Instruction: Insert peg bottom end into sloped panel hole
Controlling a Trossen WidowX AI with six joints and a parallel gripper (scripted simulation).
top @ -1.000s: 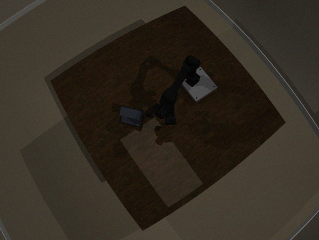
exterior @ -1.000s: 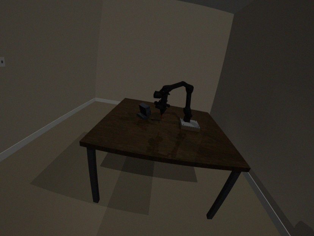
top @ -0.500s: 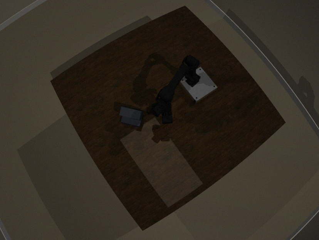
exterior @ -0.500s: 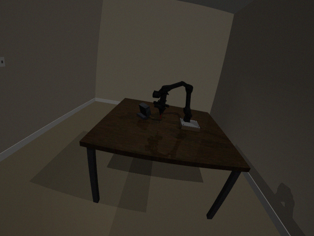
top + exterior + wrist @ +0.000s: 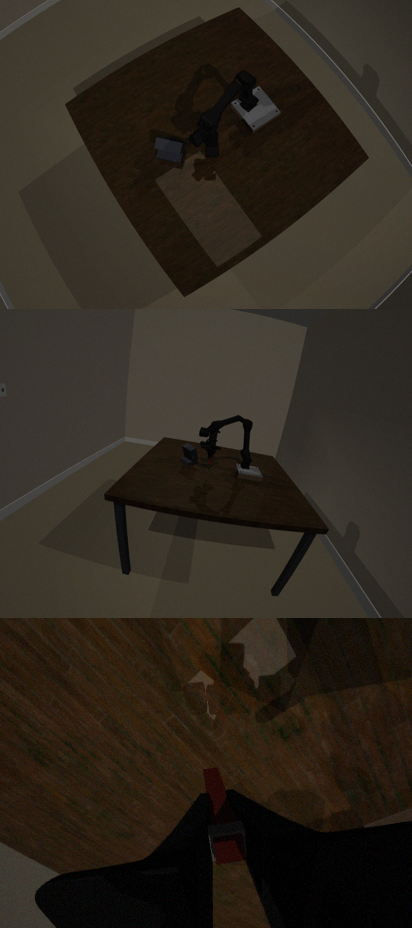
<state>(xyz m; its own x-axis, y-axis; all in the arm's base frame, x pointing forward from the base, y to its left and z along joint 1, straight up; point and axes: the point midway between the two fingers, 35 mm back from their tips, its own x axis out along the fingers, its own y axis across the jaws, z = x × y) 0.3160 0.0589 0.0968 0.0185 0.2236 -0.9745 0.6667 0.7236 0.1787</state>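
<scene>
Right now the sloped panel is 140 mm ahead of my gripper tip, 160 mm to the right of it and 20 mm below it. Round my gripper tip: peg 20 mm above.
</scene>
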